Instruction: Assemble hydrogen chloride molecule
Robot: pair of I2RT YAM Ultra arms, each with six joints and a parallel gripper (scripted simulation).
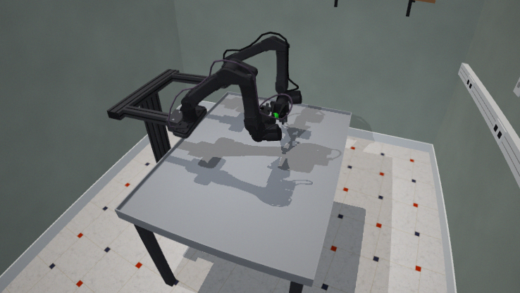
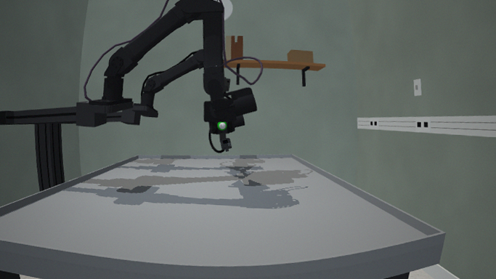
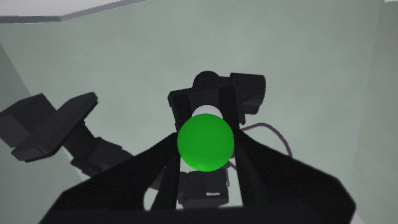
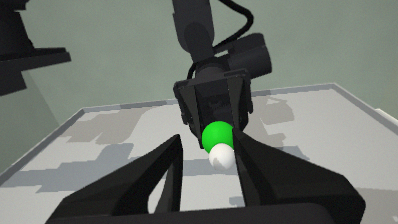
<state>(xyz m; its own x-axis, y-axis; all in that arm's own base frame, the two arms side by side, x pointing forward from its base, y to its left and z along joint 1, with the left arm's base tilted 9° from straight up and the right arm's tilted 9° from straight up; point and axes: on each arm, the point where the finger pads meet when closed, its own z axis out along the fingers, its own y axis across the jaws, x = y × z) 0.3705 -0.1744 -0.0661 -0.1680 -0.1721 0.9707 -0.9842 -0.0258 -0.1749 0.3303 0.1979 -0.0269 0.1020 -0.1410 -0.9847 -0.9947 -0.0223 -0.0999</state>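
Now: left hand 30 mm to the left of the white ball. The rest, counted from my left hand: green ball 10 mm to the right; grey peg 20 mm to the right.
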